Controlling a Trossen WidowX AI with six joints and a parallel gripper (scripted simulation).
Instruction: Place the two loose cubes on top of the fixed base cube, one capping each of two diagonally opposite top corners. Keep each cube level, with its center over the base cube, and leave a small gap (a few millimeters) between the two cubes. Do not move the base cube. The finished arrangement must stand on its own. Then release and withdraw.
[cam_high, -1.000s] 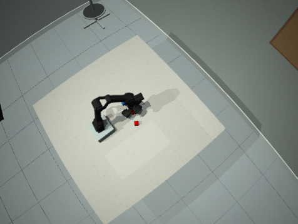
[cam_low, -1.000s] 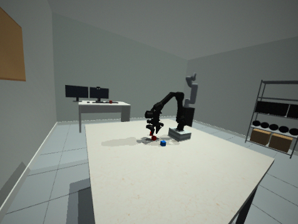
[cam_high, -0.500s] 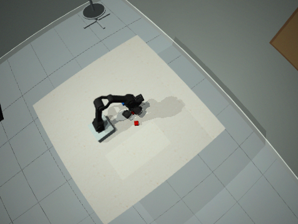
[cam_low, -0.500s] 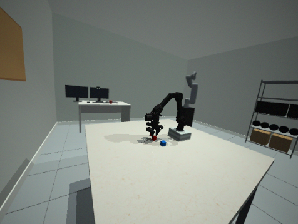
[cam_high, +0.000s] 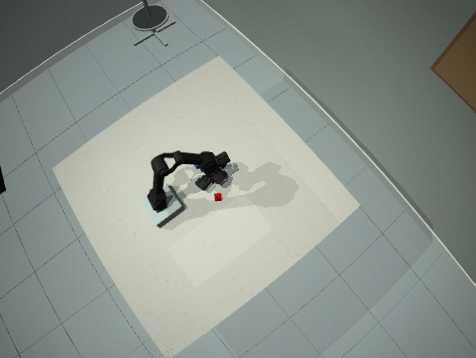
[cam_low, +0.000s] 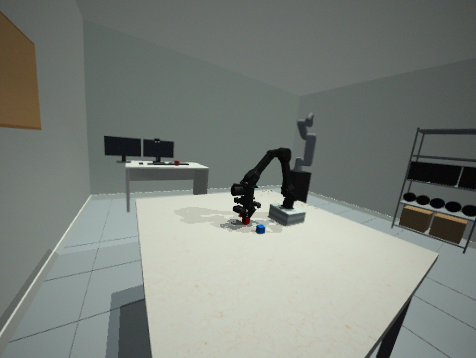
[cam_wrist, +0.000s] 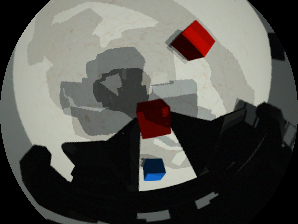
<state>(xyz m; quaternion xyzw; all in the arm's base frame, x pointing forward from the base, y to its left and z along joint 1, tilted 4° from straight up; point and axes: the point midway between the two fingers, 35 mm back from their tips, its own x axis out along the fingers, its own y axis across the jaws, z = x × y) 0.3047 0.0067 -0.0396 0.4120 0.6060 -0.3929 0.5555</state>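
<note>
The blue base cube lies 11 cm to the left of my gripper tip and 3 cm behind it. The rest, counted from my gripper tip: red cube 10 cm to the right, 3 cm behind.
</note>
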